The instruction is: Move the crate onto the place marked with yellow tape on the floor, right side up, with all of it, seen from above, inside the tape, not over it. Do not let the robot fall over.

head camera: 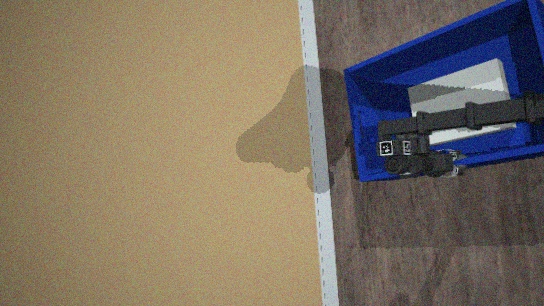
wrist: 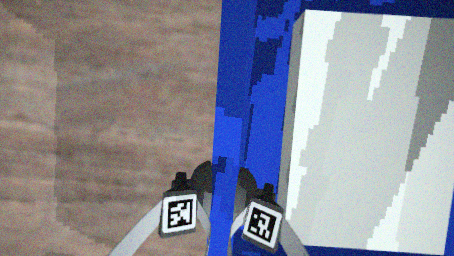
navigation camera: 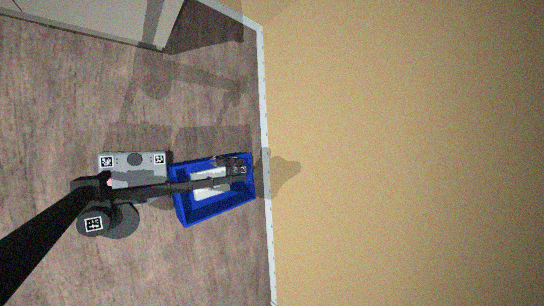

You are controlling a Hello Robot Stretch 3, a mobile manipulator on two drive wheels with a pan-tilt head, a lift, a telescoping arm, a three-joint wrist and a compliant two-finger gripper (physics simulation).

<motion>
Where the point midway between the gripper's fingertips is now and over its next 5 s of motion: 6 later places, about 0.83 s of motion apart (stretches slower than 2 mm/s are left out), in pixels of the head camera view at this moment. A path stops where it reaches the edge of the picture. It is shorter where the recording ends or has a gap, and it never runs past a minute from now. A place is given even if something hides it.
My gripper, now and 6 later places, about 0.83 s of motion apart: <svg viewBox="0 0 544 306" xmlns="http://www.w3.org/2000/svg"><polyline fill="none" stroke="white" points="461,162 453,163 449,164 436,163 440,157 478,123 513,113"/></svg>
</motion>
